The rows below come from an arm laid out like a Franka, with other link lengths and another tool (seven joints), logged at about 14 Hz.
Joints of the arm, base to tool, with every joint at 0 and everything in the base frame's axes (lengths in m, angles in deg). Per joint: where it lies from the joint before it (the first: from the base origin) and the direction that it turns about. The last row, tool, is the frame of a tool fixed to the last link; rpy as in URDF.
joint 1: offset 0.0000 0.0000 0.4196 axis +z
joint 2: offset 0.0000 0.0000 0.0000 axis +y
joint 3: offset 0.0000 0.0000 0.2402 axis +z
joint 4: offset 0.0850 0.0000 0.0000 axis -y
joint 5: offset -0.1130 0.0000 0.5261 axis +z
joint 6: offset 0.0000 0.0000 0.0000 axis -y
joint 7: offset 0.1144 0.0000 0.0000 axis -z
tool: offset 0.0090 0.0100 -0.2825 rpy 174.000 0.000 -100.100
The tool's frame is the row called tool.
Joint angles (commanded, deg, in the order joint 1, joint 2, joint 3, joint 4, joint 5, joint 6, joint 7), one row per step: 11.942 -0.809 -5.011 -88.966 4.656 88.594 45.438; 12.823 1.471 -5.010 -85.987 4.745 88.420 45.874; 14.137 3.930 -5.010 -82.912 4.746 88.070 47.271; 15.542 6.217 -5.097 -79.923 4.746 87.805 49.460; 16.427 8.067 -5.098 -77.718 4.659 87.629 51.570; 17.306 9.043 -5.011 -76.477 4.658 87.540 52.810; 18.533 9.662 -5.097 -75.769 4.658 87.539 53.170; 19.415 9.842 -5.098 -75.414 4.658 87.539 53.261; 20.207 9.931 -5.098 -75.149 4.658 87.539 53.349
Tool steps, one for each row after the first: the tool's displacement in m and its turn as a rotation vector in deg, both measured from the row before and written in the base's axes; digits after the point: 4 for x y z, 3 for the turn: 0.0085 0.0133 0.0042 -0.041 -0.508 0.467; 0.0067 0.0186 0.0021 -0.162 -0.193 -0.038; 0.0059 0.0189 0.0032 -0.104 -0.305 -0.821; 0.0046 0.0126 -0.0001 -0.175 -0.072 -1.189; 0.0008 0.0135 0.0008 -0.011 -0.099 -0.249; -0.0014 0.0157 -0.0003 -0.038 -0.078 0.793; -0.0022 0.0118 0.0016 0.029 -0.168 0.796; -0.0024 0.0105 0.0018 0.040 -0.166 0.708
